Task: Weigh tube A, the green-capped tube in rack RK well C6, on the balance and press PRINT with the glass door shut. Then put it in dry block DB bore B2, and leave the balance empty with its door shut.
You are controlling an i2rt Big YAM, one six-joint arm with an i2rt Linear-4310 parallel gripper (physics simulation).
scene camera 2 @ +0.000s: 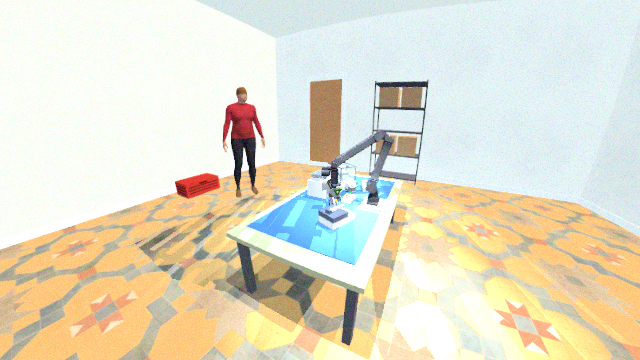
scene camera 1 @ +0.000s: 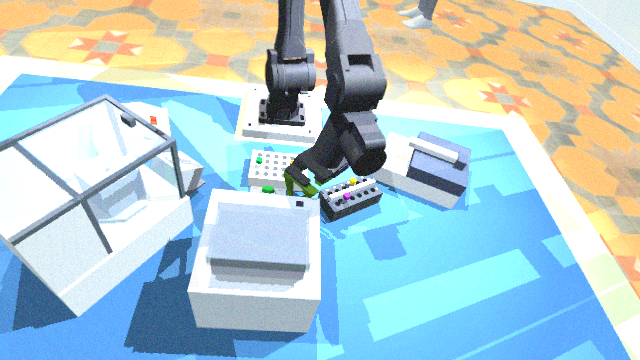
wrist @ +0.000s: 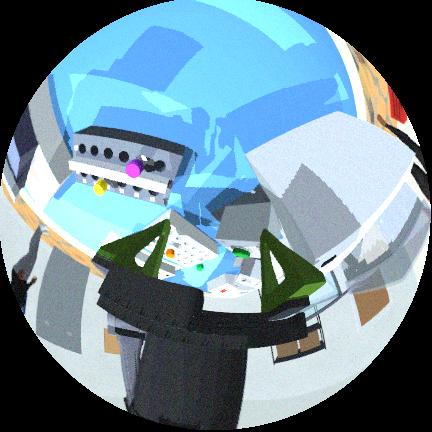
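Where they show: gripper, between the fingertips: (scene camera 2: 334, 192) (scene camera 1: 304, 194) (wrist: 214, 228); arm's base, origin of its link: (scene camera 2: 372, 202) (scene camera 1: 281, 114).
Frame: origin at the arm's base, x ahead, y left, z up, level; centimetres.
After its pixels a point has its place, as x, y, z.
The green-capped tube (scene camera 1: 259, 160) {20.5, -5.3, 3.2} (wrist: 200, 267) {20.6, -5.1, 3.1} stands in the white rack (scene camera 1: 256, 175) {22.7, -5.8, 0.8} (wrist: 210, 246) {23.4, -5.0, -0.2}, which also holds an orange cap (wrist: 170, 253) {21.1, 2.2, 3.1}. Its well label is not readable. My gripper (scene camera 1: 303, 194) {30.5, 3.7, 4.5} (wrist: 214, 228) {30.5, 3.7, 4.5} is open and empty. It hangs above the table, between the white rack and a dark two-row block (scene camera 1: 350, 205) (wrist: 175, 175) with a magenta cap (scene camera 1: 347, 196) {29.7, 12.8, 3.4} (wrist: 134, 168) {29.6, 12.7, 3.4} and a yellow cap (scene camera 1: 353, 181) {25.4, 14.8, 3.3} (wrist: 100, 187) {25.4, 14.7, 3.4}. The glass-sided balance (scene camera 1: 183, 210) {34.3, -18.7, 3.1} stands at the left in scene camera 1. I cannot tell its door state, nor which block is DB.
A white box (scene camera 1: 255, 310) {54.2, -5.2, 6.1} (wrist: 310, 165) {40.9, 4.7, 5.1} with a clear lid stands in front of the gripper in scene camera 1. A small grey unit with a green button (scene camera 1: 268, 190) {30.5, -3.4, 5.2} (wrist: 241, 252) {30.1, -2.5, 4.9} is behind it. A white and navy device (scene camera 1: 440, 182) {25.4, 34.8, 4.3} (scene camera 2: 334, 216) {15.5, 43.3, 5.8} stands at the right.
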